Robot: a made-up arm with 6 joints.
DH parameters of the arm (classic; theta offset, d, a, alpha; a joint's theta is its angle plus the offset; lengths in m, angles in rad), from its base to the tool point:
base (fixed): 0.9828 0 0.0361 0
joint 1: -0.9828 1 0.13 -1.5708
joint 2: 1.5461 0 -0.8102 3.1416
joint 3: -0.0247 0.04 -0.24 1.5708
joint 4: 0 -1.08 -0.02 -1.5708
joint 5: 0 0 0 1.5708
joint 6: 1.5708 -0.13 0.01 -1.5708
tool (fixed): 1.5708 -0.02 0 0
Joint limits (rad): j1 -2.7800..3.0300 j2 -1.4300..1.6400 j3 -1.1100..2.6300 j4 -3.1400..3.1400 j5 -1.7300..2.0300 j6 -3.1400..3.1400
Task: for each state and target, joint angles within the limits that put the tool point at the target. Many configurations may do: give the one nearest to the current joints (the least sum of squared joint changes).
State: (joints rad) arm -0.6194 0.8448 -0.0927 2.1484 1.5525 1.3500
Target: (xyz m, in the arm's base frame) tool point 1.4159 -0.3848 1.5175
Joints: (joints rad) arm -0.3559 0.3626 -0.0317 2.1431 1.6181 1.3608
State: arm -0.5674 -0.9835 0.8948 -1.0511 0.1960 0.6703
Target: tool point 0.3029 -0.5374 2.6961
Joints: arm -0.9705 -0.3500 0.3223 -1.0756 0.2442 0.6847
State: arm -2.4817 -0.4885 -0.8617 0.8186 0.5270 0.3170
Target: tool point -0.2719 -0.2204 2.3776
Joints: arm -2.4440 -0.8620 -0.3353 0.8049 0.5699 0.3258
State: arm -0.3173 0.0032 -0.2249 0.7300 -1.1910 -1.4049
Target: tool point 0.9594 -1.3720 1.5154
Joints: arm -0.9230 0.5681 0.2733 0.8035 -1.0064 -1.4195
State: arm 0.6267 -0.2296 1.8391 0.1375 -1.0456 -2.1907
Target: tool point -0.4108 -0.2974 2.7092
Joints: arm 0.5931 0.0513 2.1572 0.1260 -1.2277 -2.1591
